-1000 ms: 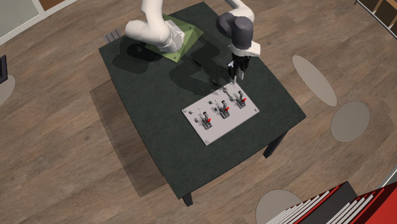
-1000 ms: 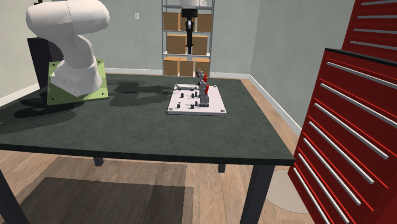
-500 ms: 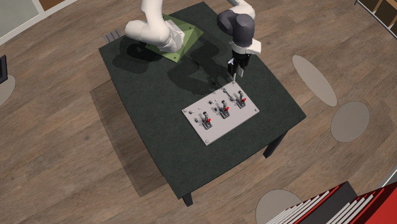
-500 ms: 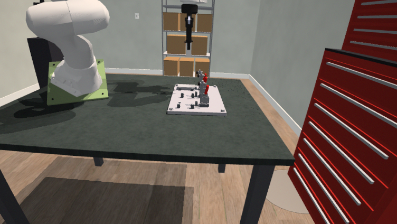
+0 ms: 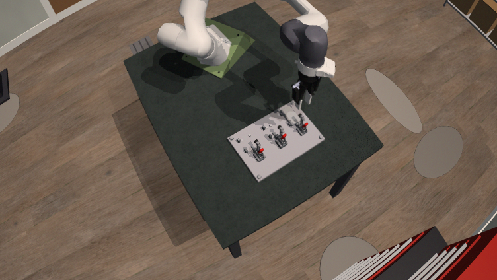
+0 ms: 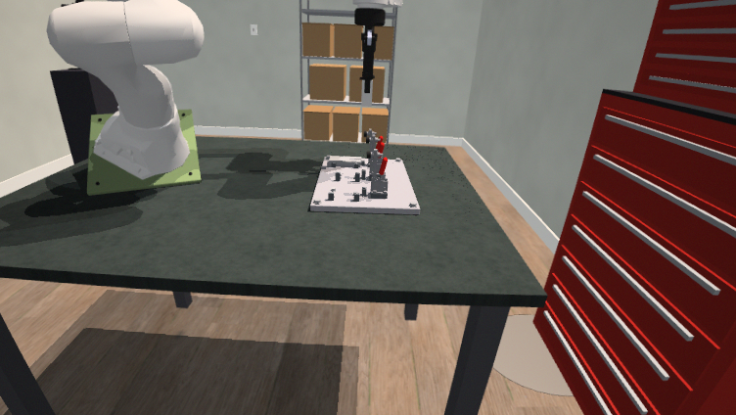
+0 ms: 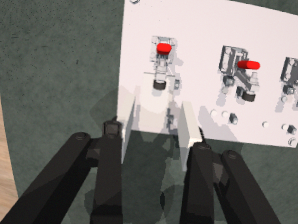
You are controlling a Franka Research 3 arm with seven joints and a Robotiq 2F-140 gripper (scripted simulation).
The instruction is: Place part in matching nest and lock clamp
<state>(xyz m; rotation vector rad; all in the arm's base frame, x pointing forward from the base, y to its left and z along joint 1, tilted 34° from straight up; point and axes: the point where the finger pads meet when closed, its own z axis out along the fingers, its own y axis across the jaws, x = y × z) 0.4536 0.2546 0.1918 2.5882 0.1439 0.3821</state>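
Now: hand 16 cm above the clamp and 3 cm short of it. The rest, counted from my hand: light grey fixture plate (21 cm below, 11 cm to the right, 1 cm ahead); part (19 cm below, 5 cm behind).
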